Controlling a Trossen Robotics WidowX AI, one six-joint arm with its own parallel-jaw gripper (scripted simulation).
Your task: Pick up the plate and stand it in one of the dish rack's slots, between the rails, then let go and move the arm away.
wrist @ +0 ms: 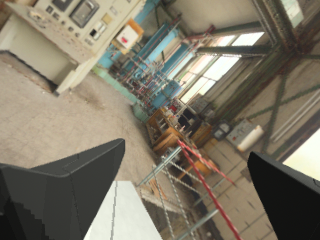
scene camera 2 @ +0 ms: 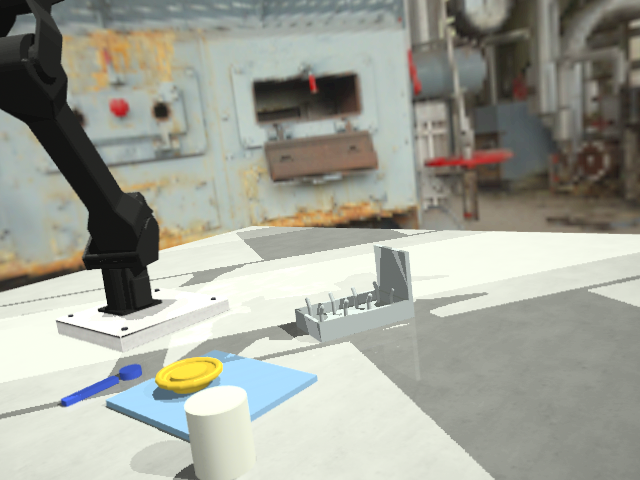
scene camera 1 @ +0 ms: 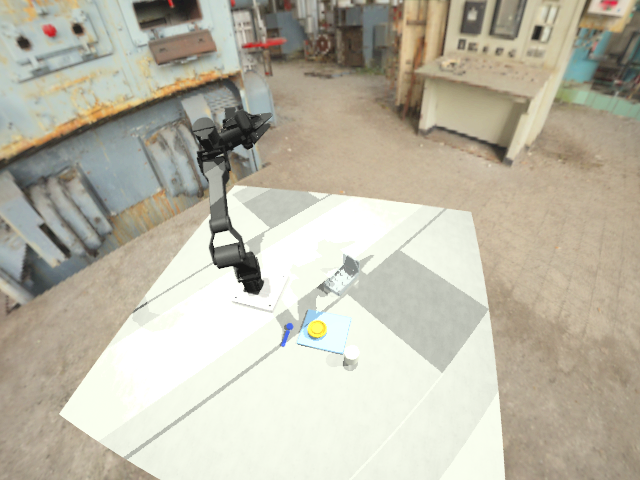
A yellow plate [scene camera 2: 190, 375] is 55 cm from the lens. A grey dish rack [scene camera 2: 391, 301] is 69 cm from the lens. A blue spoon [scene camera 2: 67, 401] is 61 cm from the lens. The marked spots on the grey dish rack and the blue spoon are 36 cm apart.
